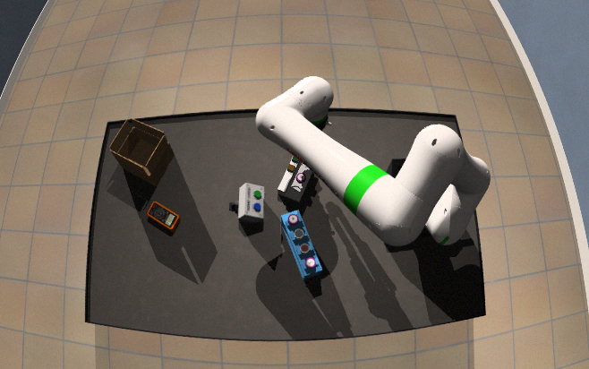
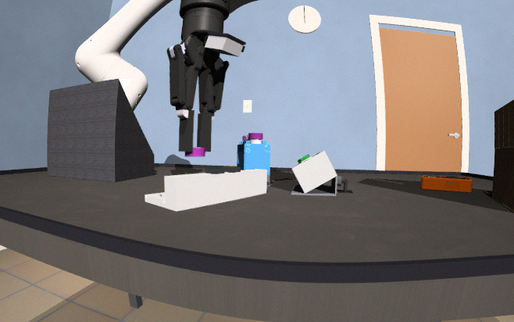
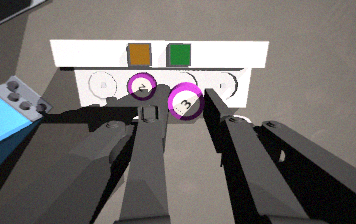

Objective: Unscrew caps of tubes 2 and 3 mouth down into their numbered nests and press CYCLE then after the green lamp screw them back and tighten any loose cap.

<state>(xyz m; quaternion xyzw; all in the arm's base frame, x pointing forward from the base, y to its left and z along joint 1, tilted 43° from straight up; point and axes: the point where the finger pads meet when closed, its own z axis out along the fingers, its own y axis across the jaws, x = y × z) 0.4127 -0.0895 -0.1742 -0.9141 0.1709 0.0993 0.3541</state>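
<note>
Now: the blue key 17 cm ahead of my hand, 18 cm to the left of it and 4 cm below it. From my hand the other things lie so: key housing 19 cm ahead, 16 cm to the left, 6 cm below; green key 17 cm ahead, 13 cm to the left, 4 cm below; orange multimeter 53 cm ahead, 21 cm to the left, 9 cm below.
</note>
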